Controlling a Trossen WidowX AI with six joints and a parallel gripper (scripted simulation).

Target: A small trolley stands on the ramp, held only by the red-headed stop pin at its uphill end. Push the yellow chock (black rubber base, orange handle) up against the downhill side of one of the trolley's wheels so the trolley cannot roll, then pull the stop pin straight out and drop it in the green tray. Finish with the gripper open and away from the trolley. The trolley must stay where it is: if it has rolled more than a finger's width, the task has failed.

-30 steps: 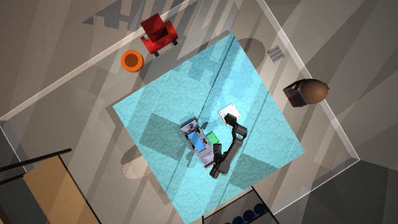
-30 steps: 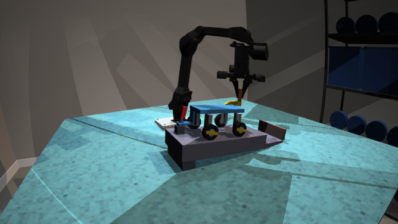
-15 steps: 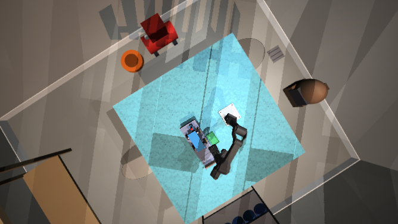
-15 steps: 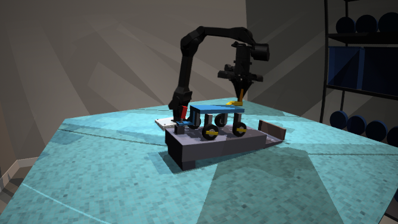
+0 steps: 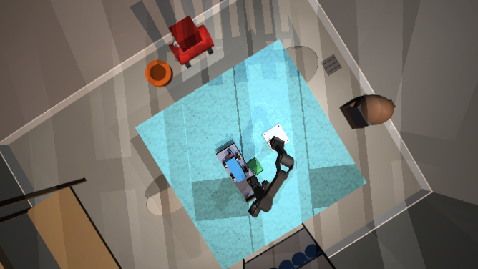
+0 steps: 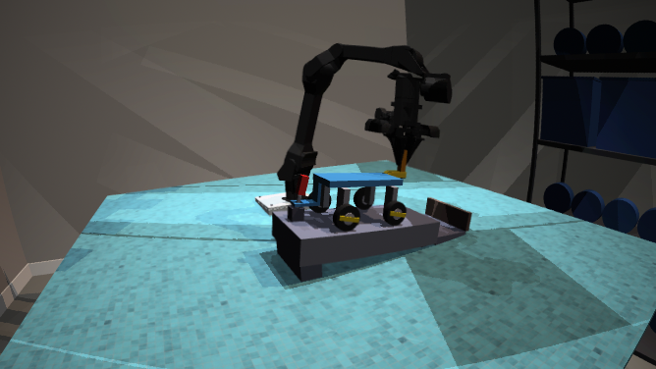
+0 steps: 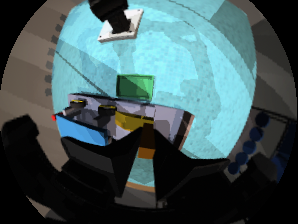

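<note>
Now: the red-headed stop pin 10 mm ahead of my gripper tip, 270 mm to the right of it and 20 mm below it. Round my gripper tip: blue-topped trolley 40 mm ahead, 170 mm to the right, 40 mm below; yellow chock 20 mm to the right, 10 mm below; brown stop board 80 mm ahead, 100 mm to the left, 120 mm below.
</note>
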